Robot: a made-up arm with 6 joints.
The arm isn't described. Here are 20 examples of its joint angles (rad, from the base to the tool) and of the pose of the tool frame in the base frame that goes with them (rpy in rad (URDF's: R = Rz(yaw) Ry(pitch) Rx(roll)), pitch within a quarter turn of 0, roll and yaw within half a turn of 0; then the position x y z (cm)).
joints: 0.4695 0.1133 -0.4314 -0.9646 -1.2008 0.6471
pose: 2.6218 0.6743 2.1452 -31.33 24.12 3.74
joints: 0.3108 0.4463 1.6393 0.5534 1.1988 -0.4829
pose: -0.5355 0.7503 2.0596 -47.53 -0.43 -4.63
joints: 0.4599 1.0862 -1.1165 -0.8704 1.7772 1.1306
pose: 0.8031 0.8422 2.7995 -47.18 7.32 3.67
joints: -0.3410 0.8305 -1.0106 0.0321 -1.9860 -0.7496
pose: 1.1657 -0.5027 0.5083 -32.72 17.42 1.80
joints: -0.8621 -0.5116 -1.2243 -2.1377 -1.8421 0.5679
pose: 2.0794 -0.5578 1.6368 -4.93 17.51 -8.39
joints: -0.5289 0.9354 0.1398 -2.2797 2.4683 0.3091
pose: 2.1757 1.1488 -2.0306 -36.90 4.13 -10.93
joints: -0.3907 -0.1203 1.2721 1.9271 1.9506 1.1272
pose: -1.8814 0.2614 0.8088 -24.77 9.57 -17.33
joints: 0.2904 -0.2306 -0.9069 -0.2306 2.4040 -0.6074
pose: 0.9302 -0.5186 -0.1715 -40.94 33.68 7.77
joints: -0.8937 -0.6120 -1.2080 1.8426 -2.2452 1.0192
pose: -1.2898 -0.8518 0.3192 -6.91 30.78 -25.11
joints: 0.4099 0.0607 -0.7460 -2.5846 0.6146 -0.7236
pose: -0.5861 -0.6027 -2.4230 -34.83 1.50 -11.82
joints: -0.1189 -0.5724 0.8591 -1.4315 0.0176 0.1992
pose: 2.7128 0.6007 -2.9169 -33.30 31.28 -0.75
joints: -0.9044 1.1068 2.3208 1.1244 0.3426 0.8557
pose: -0.7227 -0.3737 0.6088 -24.26 18.59 -18.99
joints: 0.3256 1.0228 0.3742 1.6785 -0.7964 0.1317
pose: -2.2202 -1.1575 -2.8789 -56.29 15.89 -7.80
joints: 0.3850 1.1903 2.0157 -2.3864 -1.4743 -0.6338
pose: 0.4745 0.7069 -0.4145 -26.55 22.96 13.41
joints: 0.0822 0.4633 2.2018 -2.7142 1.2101 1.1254
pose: 2.8303 0.2003 -2.3154 -39.82 21.26 4.69
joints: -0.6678 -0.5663 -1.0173 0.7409 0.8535 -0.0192
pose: -2.9142 -0.3779 -2.2555 -30.12 34.57 -20.76
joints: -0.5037 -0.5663 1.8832 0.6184 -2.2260 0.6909
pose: 2.5829 -1.2857 1.2213 -16.25 10.39 -7.17
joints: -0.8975 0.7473 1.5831 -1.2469 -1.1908 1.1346
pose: -0.6695 0.7368 -2.2629 -9.93 9.43 -15.41
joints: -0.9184 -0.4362 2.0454 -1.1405 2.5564 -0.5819
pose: -2.4299 -0.1790 1.5456 -3.27 24.18 -19.68
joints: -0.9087 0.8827 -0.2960 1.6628 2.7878 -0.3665
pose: -0.9677 -0.2291 0.2188 -9.30 22.47 -31.47
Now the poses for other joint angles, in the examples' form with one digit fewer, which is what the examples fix.
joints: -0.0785 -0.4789 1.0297 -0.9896 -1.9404 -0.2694
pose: 0.086 0.704 0.430 -35.2 34.1 -4.5
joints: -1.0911 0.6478 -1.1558 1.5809 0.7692 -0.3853
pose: -3.070 0.394 2.607 4.4 32.2 -13.0
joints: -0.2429 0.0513 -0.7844 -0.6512 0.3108 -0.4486
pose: 1.766 -0.450 3.046 -18.2 21.5 2.4
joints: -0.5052 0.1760 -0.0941 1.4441 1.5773 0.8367
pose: -1.357 -1.205 1.563 -22.1 24.9 -21.3
